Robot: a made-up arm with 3 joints. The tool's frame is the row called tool. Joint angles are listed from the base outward. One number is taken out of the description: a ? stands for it. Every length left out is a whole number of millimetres.
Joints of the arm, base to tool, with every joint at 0 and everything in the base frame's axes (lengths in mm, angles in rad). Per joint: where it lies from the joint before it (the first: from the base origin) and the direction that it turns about. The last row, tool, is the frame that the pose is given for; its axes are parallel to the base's.
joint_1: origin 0 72 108 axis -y
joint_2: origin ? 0 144 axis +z
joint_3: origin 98 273 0 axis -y
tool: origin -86 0 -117
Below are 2 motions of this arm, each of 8 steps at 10 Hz.
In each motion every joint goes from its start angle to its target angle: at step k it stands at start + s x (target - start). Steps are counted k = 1, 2, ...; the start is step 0. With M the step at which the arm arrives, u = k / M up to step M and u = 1 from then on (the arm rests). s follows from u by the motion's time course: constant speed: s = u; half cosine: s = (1 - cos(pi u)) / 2; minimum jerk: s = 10 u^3 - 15 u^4 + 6 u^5.
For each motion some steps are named. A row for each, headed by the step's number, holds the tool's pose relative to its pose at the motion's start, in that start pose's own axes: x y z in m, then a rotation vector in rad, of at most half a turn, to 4 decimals.
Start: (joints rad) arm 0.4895 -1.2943 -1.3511
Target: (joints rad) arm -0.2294 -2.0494 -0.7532
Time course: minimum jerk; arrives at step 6
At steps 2, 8:
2: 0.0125 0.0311 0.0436 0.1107 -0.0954 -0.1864
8: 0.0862 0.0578 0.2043 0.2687 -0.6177 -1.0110

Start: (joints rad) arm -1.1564 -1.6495 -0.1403
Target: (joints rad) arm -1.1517 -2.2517 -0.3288
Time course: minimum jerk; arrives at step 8
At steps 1, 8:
1: 0.0023 0.0000 0.0006 0.0014 0.0030 -0.0096
8: 0.1365 -0.0363 0.0396 0.1445 0.1845 -0.5855

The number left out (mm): -376
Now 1 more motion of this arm.
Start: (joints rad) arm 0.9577 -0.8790 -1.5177
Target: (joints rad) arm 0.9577 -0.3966 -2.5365
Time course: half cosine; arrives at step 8
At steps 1, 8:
1: -0.0047 -0.0004 -0.0016 -0.0184 0.0388 0.0006
8: -0.0661 0.0162 -0.0092 -0.4520 0.9983 -0.2219

